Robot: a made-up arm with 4 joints. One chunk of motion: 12 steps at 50 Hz.
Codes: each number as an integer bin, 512 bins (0 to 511) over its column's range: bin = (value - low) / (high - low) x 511, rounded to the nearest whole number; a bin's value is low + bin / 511 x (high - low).
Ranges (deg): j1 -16..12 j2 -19..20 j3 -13..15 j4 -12..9
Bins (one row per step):
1: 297 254 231 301
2: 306 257 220 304
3: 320 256 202 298
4: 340 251 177 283
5: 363 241 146 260
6: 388 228 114 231
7: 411 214 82 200
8: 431 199 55 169
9: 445 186 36 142
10: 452 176 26 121
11: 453 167 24 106
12: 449 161 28 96
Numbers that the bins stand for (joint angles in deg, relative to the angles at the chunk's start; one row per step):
1: 0.27 0.39 -0.34 0.37
2: 0.77 0.61 -0.95 0.49
3: 1.53 0.54 -1.93 0.25
4: 2.63 0.16 -3.30 -0.37
5: 3.89 -0.61 -5.00 -1.32
6: 5.26 -1.60 -6.75 -2.51
7: 6.52 -2.67 -8.51 -3.78
8: 7.62 -3.81 -9.99 -5.05
9: 8.38 -4.80 -11.03 -6.16
10: 8.77 -5.57 -11.58 -7.03
11: 8.82 -6.25 -11.68 -7.64
12: 8.60 -6.71 -11.47 -8.05

